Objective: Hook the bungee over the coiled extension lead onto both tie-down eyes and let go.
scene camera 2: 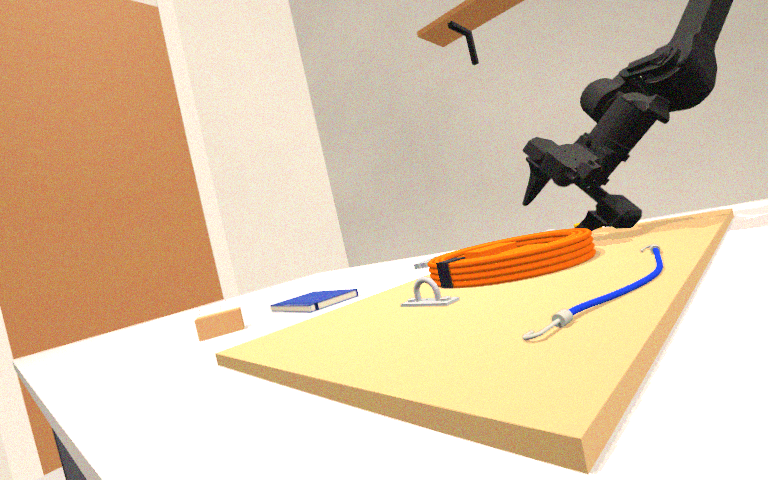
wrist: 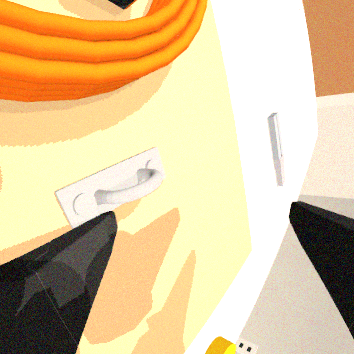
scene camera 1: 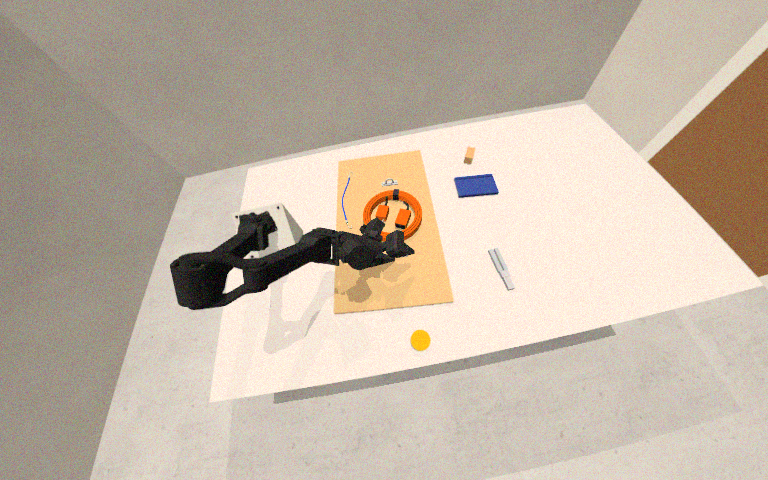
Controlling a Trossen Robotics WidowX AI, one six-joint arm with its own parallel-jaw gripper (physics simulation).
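Seen in the pictures: gripper, between the fingertips: (scene camera 2: 543, 223) (wrist: 203, 214) (scene camera 1: 404, 255); arm's base, origin of its link: (scene camera 1: 263, 224).
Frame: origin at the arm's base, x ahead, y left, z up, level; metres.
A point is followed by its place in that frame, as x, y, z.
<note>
The blue bungee (scene camera 1: 343, 200) (scene camera 2: 617, 293) @[0.264, 0.146, -0.110] lies loose along one side of the wooden board (scene camera 1: 368, 165) @[0.379, 0.231, -0.113] (scene camera 2: 396, 350) @[0.389, 0.230, -0.113] (wrist: 215, 150) @[0.450, -0.219, -0.113], with a pale hook at each end. The coiled orange extension lead (scene camera 1: 417, 215) @[0.463, -0.086, -0.085] (scene camera 2: 509, 268) @[0.361, 0.048, -0.099] (wrist: 100, 45) @[0.368, -0.128, -0.085] lies flat on the board beside it. One tie-down eye (scene camera 1: 389, 182) @[0.428, 0.109, -0.110] (scene camera 2: 428, 291) stands at the coil's strap side. The other tie-down eye (wrist: 130, 187) @[0.353, -0.179, -0.091] shows in the wrist view across the coil; the arm hides it in scene camera 1. My gripper (scene camera 1: 396, 236) (scene camera 2: 553, 215) @[0.372, -0.210, -0.078] (wrist: 203, 214) @[0.372, -0.210, -0.078] is open and empty, low near the coil, with one fingertip appearing close to this eye.
A blue notebook (scene camera 1: 476, 185) @[0.714, -0.023, -0.113] (scene camera 2: 314, 300) @[0.677, 0.014, -0.113] and a small wooden block (scene camera 1: 469, 155) @[0.752, 0.108, -0.095] (scene camera 2: 219, 323) @[0.751, 0.131, -0.108] lie off the board. A grey knife-like tool (scene camera 1: 501, 268) @[0.629, -0.331, -0.113] (wrist: 276, 150) @[0.619, -0.320, -0.117] and a yellow disc (scene camera 1: 420, 340) @[0.334, -0.438, -0.106] (wrist: 218, 346) @[0.346, -0.414, -0.115] also lie on the table. A wall shelf (scene camera 2: 470, 19) hangs behind.
</note>
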